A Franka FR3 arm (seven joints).
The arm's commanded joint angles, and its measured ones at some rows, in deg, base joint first. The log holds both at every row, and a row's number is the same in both.
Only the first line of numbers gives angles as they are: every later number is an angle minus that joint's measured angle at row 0.
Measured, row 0:
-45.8, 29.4, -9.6, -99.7, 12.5, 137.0, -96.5
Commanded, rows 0 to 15:
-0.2, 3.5, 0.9, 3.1, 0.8, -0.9, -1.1
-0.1, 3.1, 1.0, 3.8, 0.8, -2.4, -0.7
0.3, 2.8, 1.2, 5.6, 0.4, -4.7, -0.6
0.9, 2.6, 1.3, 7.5, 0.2, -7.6, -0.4
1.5, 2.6, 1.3, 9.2, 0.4, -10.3, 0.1
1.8, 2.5, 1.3, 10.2, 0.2, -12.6, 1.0
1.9, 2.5, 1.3, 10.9, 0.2, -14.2, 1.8
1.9, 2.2, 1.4, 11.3, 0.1, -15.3, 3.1
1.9, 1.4, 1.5, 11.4, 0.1, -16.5, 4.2
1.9, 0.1, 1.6, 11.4, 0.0, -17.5, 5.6
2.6, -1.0, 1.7, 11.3, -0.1, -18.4, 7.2
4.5, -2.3, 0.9, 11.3, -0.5, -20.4, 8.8
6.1, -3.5, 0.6, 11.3, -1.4, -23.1, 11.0
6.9, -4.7, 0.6, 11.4, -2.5, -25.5, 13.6
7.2, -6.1, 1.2, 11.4, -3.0, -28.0, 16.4
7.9, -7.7, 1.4, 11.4, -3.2, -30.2, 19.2
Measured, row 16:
5.3, -2.8, 1.4, 12.0, -1.1, -23.6, 11.2
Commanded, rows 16 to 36:
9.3, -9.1, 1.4, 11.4, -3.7, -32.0, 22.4
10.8, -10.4, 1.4, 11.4, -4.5, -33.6, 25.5
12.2, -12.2, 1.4, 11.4, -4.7, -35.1, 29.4
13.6, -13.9, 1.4, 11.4, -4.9, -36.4, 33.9
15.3, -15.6, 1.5, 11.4, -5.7, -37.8, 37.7
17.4, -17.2, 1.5, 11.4, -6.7, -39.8, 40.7
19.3, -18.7, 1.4, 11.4, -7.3, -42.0, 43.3
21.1, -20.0, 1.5, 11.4, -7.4, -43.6, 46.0
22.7, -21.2, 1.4, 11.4, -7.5, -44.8, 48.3
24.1, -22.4, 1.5, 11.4, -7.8, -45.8, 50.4
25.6, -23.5, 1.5, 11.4, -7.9, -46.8, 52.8
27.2, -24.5, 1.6, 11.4, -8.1, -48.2, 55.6
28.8, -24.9, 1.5, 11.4, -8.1, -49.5, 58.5
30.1, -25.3, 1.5, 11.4, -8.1, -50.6, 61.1
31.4, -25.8, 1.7, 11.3, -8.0, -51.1, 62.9
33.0, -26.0, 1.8, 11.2, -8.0, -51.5, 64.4
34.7, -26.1, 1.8, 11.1, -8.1, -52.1, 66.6
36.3, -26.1, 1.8, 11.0, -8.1, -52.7, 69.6
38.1, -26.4, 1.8, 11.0, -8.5, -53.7, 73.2
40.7, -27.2, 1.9, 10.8, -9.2, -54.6, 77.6
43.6, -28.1, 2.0, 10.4, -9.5, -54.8, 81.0
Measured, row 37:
37.6, -25.1, 2.2, 12.3, -7.6, -53.0, 72.4
